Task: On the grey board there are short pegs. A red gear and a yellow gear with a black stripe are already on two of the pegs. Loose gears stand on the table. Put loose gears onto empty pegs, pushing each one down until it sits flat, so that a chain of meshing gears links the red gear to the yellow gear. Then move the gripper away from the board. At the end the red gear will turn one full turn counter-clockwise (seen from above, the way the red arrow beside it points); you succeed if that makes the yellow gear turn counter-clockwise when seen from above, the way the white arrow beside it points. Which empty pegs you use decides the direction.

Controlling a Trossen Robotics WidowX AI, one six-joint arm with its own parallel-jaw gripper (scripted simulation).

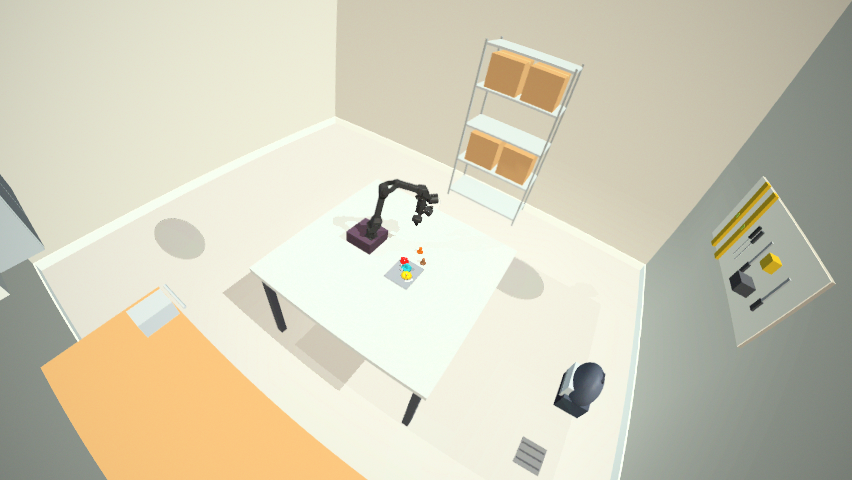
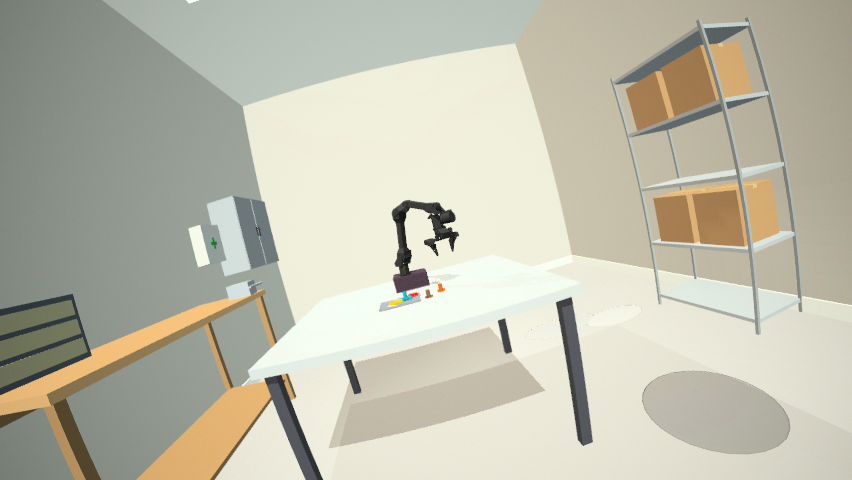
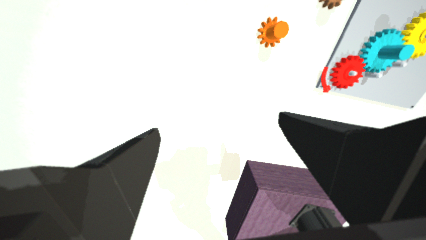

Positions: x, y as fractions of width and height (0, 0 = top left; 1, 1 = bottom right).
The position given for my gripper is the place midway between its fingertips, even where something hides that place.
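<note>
Looking at image 3, I find a cyan gear (image 3: 0.91, 0.19) and a red gear (image 3: 0.80, 0.33). My gripper (image 3: 0.52, 0.52) is there as well, and it is open and holds nothing.
</note>
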